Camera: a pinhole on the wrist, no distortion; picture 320 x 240 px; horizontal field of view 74.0 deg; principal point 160.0 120.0 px. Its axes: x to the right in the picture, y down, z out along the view. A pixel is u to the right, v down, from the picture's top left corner.
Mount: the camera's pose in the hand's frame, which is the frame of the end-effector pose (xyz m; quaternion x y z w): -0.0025 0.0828 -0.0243 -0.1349 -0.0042 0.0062 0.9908
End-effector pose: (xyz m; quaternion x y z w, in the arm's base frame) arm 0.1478 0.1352 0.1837 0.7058 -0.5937 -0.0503 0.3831
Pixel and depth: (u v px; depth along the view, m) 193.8 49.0 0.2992
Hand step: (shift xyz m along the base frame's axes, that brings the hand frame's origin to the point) -0.1941 -0.1780 -0.1473
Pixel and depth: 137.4 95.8 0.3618
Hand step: -0.3004 -0.1227 -0.1684
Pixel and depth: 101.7 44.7 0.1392
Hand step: -0.1341 -0.0227 -0.0589
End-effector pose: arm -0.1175 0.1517 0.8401 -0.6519 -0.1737 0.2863 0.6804
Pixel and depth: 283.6 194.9 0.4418
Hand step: -0.0854 0.4329 -0.3513
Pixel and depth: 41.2 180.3 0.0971
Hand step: -0.1045 0.0108 -0.1193
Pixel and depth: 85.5 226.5 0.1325
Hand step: -0.1212 0.0332 -0.1645
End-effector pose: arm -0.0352 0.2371 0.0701 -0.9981 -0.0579 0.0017 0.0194
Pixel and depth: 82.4 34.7 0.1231
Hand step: -0.0407 -0.0684 -0.1097
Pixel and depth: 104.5 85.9 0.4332
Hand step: -0.1058 -0.1270 -0.4156
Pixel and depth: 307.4 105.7 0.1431
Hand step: 0.1073 -0.0967 -0.1212
